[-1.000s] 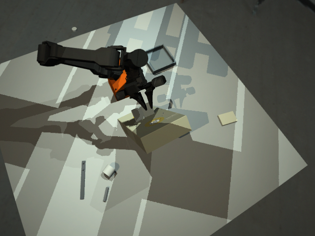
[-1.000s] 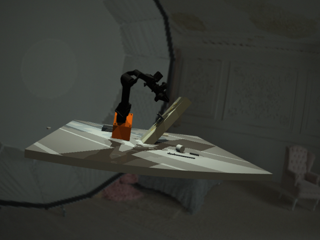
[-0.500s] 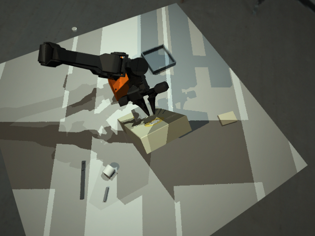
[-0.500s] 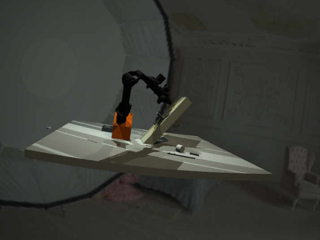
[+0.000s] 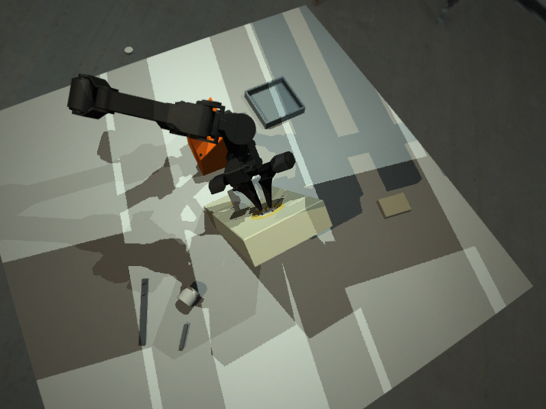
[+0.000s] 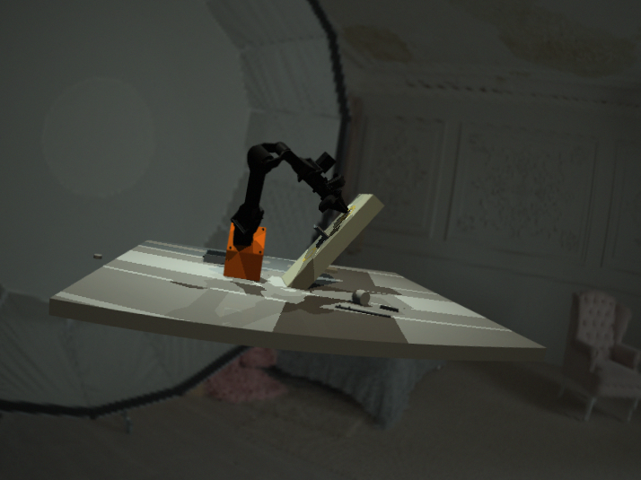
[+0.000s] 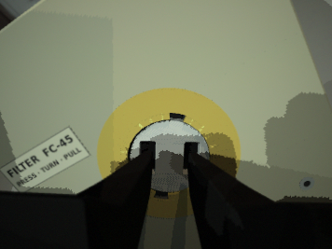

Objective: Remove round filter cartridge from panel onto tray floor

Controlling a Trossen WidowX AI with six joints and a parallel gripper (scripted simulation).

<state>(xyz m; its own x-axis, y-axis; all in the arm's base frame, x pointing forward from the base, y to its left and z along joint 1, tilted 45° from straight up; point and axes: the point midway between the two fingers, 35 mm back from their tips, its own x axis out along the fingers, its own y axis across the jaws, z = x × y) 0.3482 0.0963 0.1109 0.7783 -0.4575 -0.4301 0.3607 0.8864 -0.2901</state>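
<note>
Right now the round filter cartridge is 20 mm ahead of my gripper tip and 20 mm below it. The rest, counted from my gripper tip: beige card 80 mm ahead, 430 mm to the left, 280 mm below; then grey square tray 420 mm behind, 290 mm to the left, 280 mm below.
</note>
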